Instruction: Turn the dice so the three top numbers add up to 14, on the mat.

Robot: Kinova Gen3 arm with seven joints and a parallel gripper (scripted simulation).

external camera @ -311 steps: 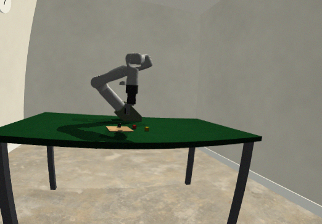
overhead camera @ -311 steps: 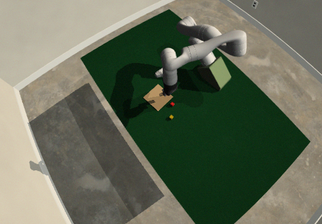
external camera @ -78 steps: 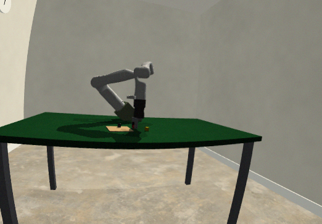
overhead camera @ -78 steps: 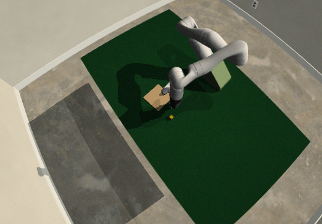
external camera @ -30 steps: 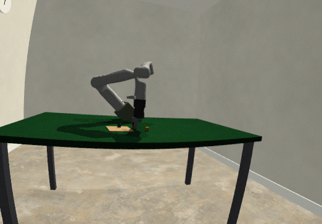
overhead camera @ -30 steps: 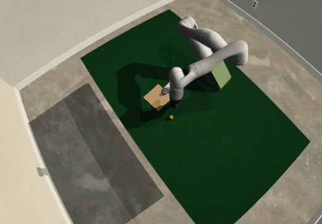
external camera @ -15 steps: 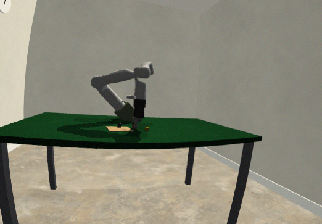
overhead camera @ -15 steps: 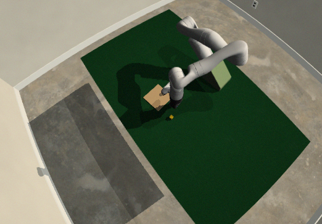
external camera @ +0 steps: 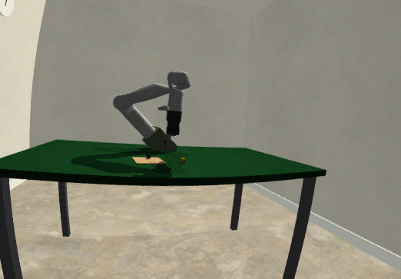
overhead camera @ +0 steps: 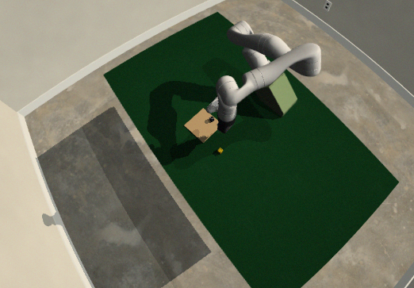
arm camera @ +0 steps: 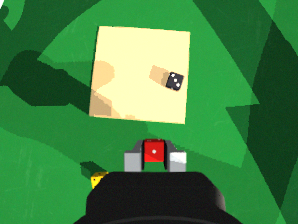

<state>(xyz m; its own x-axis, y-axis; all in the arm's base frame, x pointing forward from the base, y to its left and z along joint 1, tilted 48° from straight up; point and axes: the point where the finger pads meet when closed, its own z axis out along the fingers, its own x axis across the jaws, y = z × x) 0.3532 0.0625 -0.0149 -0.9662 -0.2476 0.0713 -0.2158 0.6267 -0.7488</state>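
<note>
The black die lies 9 cm to the right of my hand, 7 cm below it and 1 cm behind it. Round my hand: yellow die (7 cm to the left, 7 cm below, 6 cm ahead); tan mat (10 cm to the right, 8 cm below, 4 cm ahead); red die (1 cm below).
</note>
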